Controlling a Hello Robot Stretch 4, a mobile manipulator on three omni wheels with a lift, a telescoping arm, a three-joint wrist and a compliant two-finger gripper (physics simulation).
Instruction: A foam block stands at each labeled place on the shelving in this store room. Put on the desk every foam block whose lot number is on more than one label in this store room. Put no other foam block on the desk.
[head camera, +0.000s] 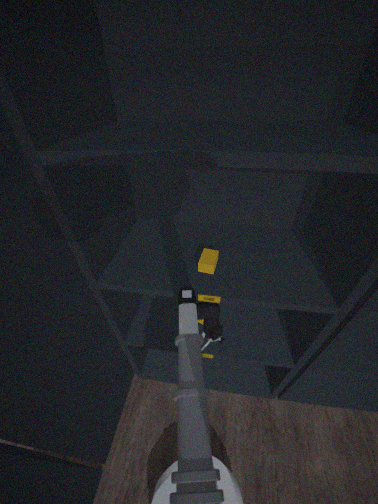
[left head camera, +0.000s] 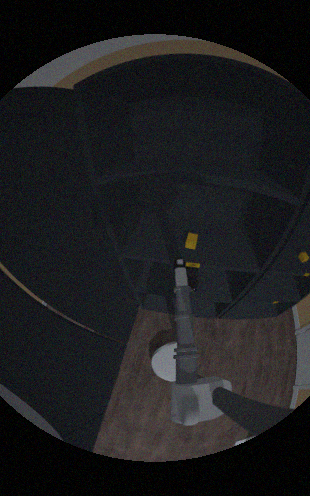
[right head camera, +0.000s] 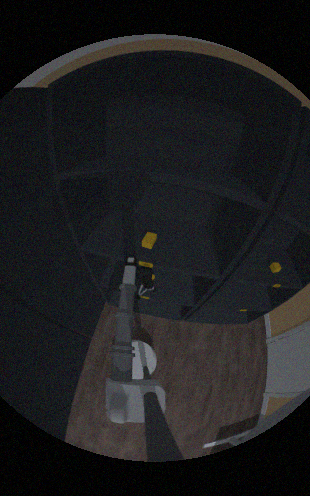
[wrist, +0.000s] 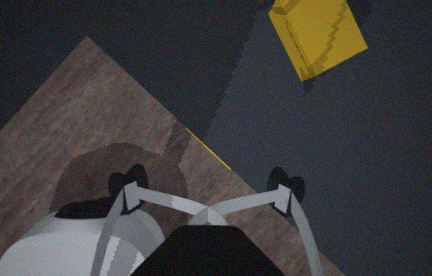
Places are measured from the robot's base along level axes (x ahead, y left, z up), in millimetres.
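Pixels of known places: gripper, fingertip midpoint: (head camera: 208, 350) (right head camera: 145, 294) (wrist: 208, 181); robot's base, link origin: (left head camera: 172, 360) (right head camera: 135, 358).
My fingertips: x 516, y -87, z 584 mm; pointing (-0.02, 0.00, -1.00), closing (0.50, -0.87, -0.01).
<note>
Ahead of a thing's pixels: the offset from my fingertips to its top centre. "pt": to the spot under its first point. Level surfaces: height alone.
A yellow foam block {169 mm ahead, 3 mm right, 423 mm up} (head camera: 208, 261) (left head camera: 191, 241) (right head camera: 149, 240) stands on a dark shelf, above a yellow label {pt 17 mm ahead, 10 mm left, 359 mm up} (head camera: 209, 299) (left head camera: 192, 265) (right head camera: 145, 264) on the shelf edge. Part of a lower yellow block {198 mm ahead, 18 mm right, 34 mm down} (head camera: 201, 321) (right head camera: 153, 277) shows beside the arm, above another label {pt 14 mm ahead, 1 mm left, 99 mm down} (head camera: 207, 356) (right head camera: 145, 298). In the wrist view a yellow block (wrist: 320, 37) is cut off by the top edge, and a label (wrist: 208, 149) shows as a thin line. My gripper (wrist: 208, 181) (head camera: 212, 342) is open and empty, apart from that block. No lot number is readable. The desk cannot be made out.
The dark shelving's upright {pt 67 mm back, 414 mm right, 279 mm up} (head camera: 330, 325) stands right of the arm. Another yellow block {33 mm back, 951 mm right, 423 mm up} (left head camera: 303, 257) (right head camera: 275, 267) stands in the bay to the right, with a label (left head camera: 306, 274) (right head camera: 276, 285) below it. A dark panel rises at the left. My round white base (wrist: 65, 250) is on the wooden floor {613 mm down} (wrist: 100, 110).
</note>
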